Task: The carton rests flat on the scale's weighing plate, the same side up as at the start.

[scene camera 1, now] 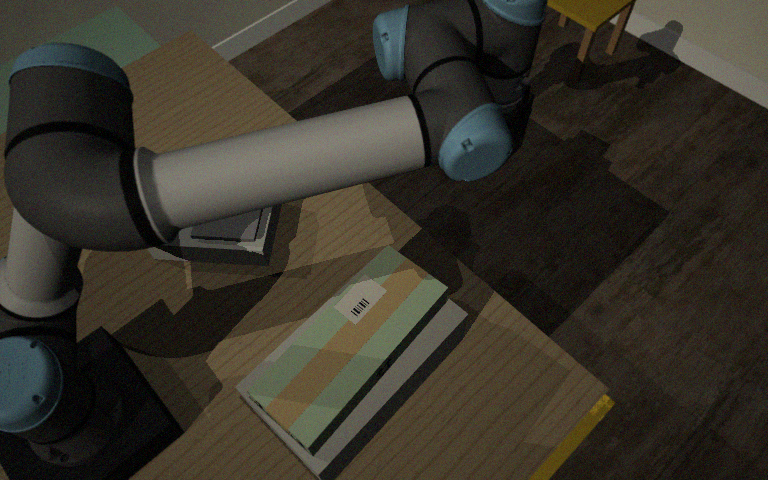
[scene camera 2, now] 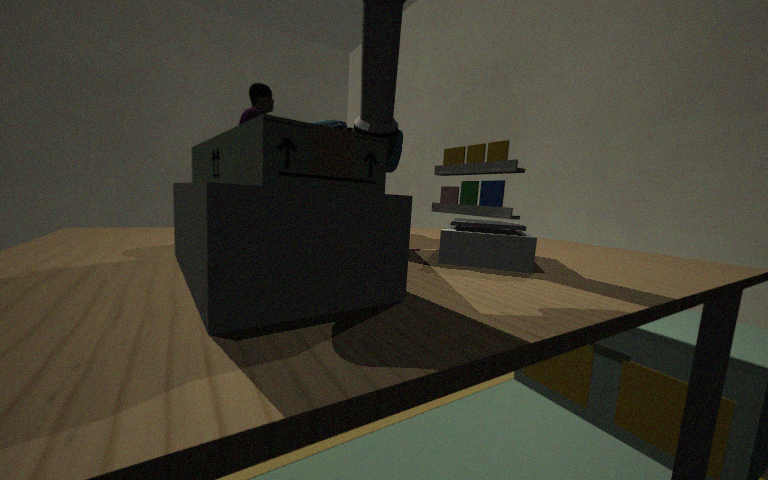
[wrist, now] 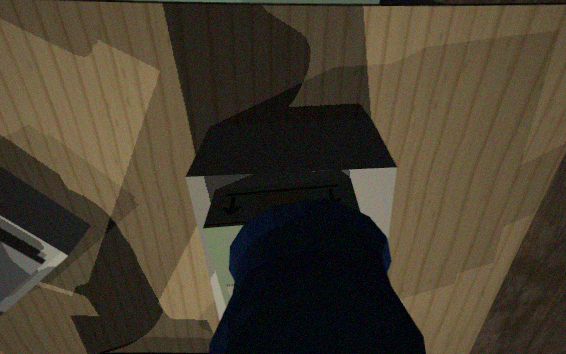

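Where they show: end effector, tool point: (wrist: 309, 266); arm's base, origin of the base link: (scene camera 1: 80, 418).
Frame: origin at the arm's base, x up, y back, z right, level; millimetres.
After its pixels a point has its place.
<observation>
The carton (scene camera 1: 339, 362) @[x 101, y -338, z 290 mm] (scene camera 2: 226, 155) @[x 75, y -435, z 340 mm] (wrist: 217, 245) @[x 101, y -529, z 214 mm], green with a tan tape strip, lies flat on a grey block (scene camera 1: 416, 350) @[x 43, y -451, z 354 mm] (scene camera 2: 305, 254) @[x -16, y -563, z 301 mm] (wrist: 372, 195) @[x 43, y -531, z 358 mm]. Its barcode label is on top and its side arrows point up. The scale (scene camera 2: 487, 251) @[x -45, y -491, z -74 mm] (wrist: 50, 217) @[x -50, y -462, z -52 mm] stands apart on the table, with its dark weighing plate (scene camera 1: 223, 229) @[x 3, y -402, z -111 mm] (scene camera 2: 487, 224) @[x 2, y -478, z -85 mm] on top; the arm covers part of it in scene camera 1. My suction cup (wrist: 310, 220) is dark blue, off and holding nothing. It hides much of the carton in the wrist view; its gap to the carton cannot be judged. The cup is hidden in both scene views.
My forearm (scene camera 1: 288, 161) @[x 555, y -358, z 264 mm] spans over the scale's side of the table. The black robot base (scene camera 1: 124, 390) @[x -1, y -77, z 14 mm] stands left of the block. A yellow strip (scene camera 1: 572, 438) marks a table edge. A yellow stool (scene camera 1: 594, 12), wall shelves (scene camera 2: 475, 168) and a person (scene camera 2: 260, 97) are beyond the table.
</observation>
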